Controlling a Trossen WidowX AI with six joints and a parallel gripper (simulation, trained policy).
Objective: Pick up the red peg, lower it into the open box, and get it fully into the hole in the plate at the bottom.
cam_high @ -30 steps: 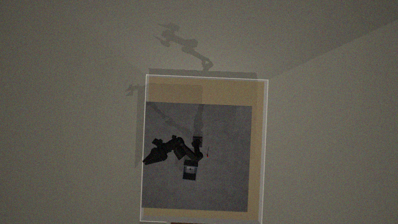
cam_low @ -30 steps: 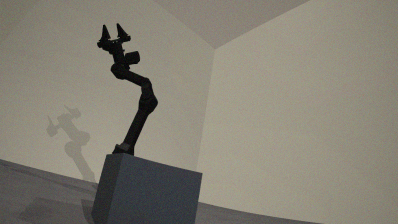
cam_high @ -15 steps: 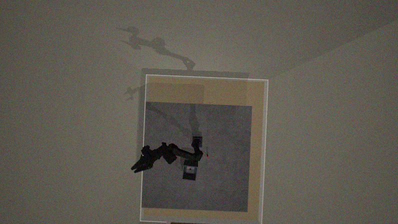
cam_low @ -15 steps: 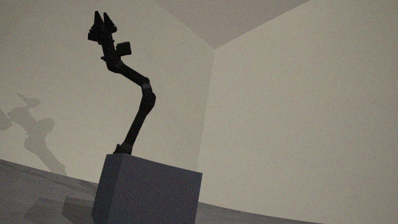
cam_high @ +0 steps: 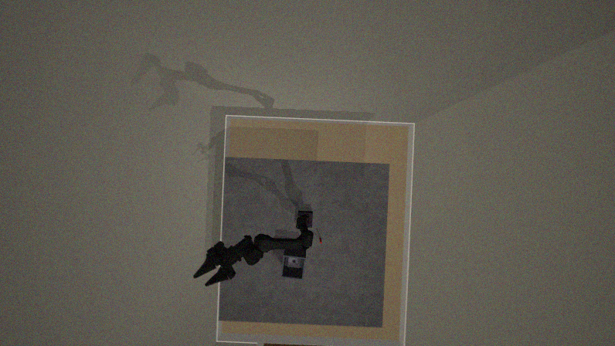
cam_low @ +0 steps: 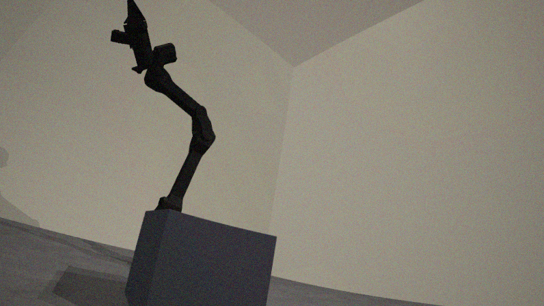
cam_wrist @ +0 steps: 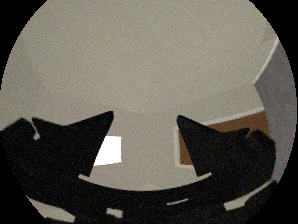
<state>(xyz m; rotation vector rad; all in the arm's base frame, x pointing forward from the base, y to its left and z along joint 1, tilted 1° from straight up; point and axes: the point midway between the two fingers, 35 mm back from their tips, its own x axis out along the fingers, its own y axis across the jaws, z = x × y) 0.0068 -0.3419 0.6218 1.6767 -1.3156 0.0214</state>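
The red peg lies 64 cm below my gripper tip, 49 cm to the left of it and 16 cm ahead of it. Also, from my gripper tip: pale plate 64 cm below, 29 cm ahead, 27 cm to the left.
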